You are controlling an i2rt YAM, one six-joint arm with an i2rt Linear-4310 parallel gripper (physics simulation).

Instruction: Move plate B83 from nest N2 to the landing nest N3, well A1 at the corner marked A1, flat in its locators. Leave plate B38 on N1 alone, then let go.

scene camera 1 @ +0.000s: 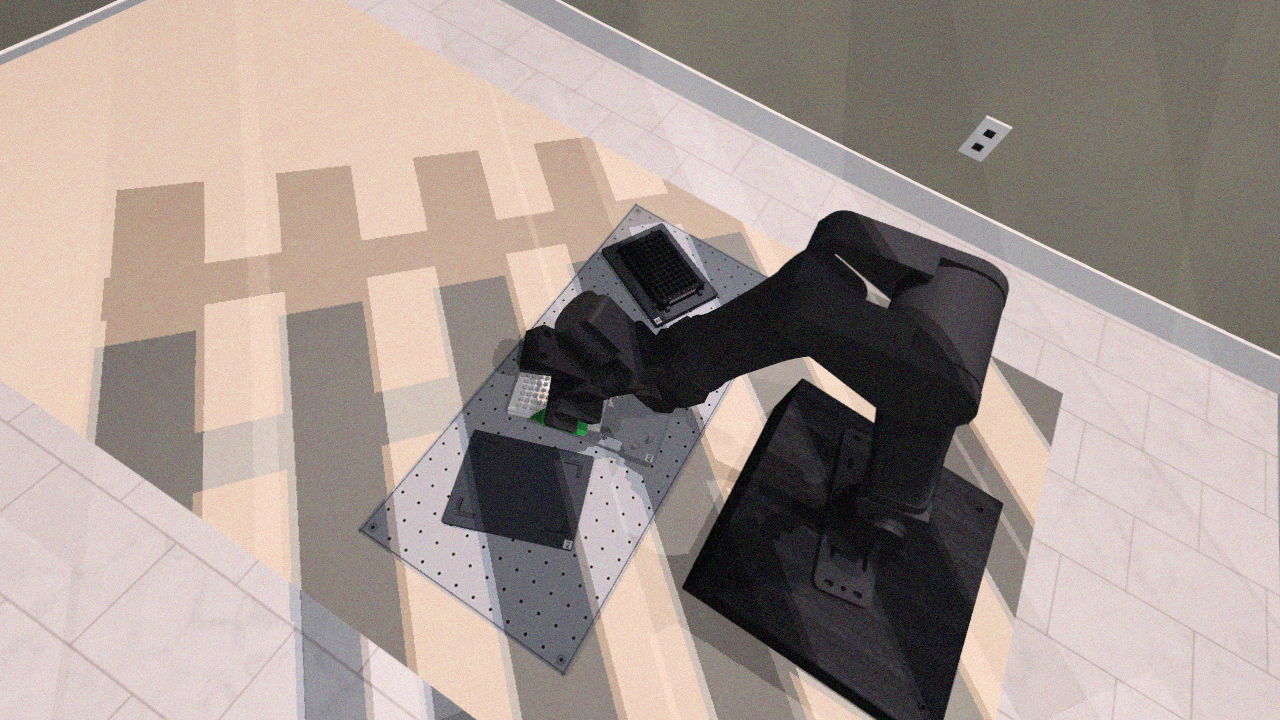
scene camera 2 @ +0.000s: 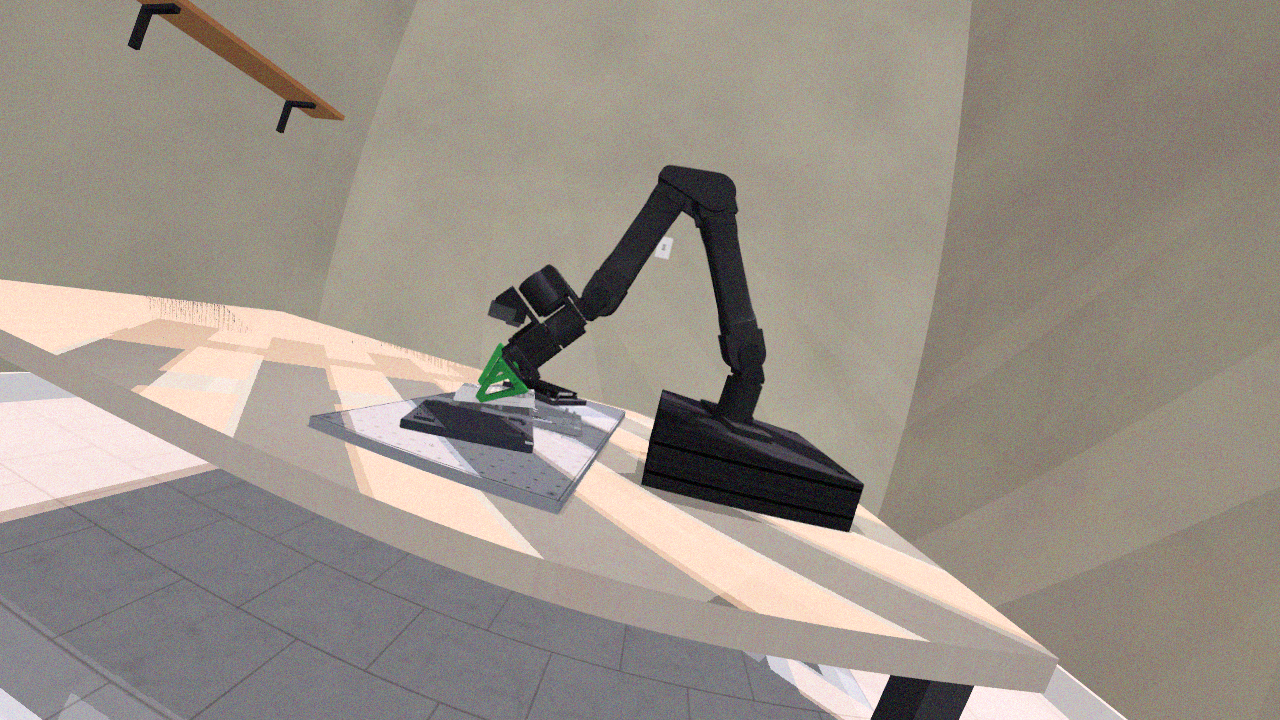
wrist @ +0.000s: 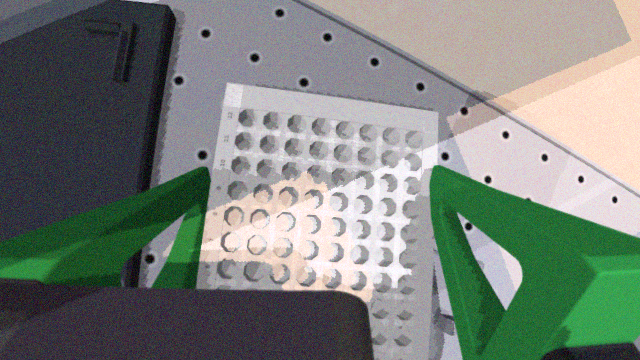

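Observation:
My gripper [scene camera 1: 561, 424] [scene camera 2: 503, 385] [wrist: 320, 180] is shut on a pale 96-well plate [scene camera 1: 529, 394] [wrist: 320, 145], taken as B83, with a green finger along each long side. The plate hangs above the perforated board, over or beside the clear nest [scene camera 1: 657, 438] [scene camera 2: 563, 418], taken as N2; the arm hides part of both. The row labels show 12 at the plate's far end; A1 is hidden. The dark nest [scene camera 1: 528, 488] [scene camera 2: 465, 425] [wrist: 75, 100], taken as N3, is empty, with corner locators. A black plate [scene camera 1: 662, 265], taken as B38, sits on the upper nest [scene camera 1: 637, 291], taken as N1.
The perforated board [scene camera 1: 537, 617] [scene camera 2: 483, 465] [wrist: 350, 60] carries the nests. The arm's black base block [scene camera 1: 760, 555] [scene camera 2: 751, 470] stands to the right of the board. A wall shelf [scene camera 2: 241, 58] is high at the left. Striped shadows cross the scene.

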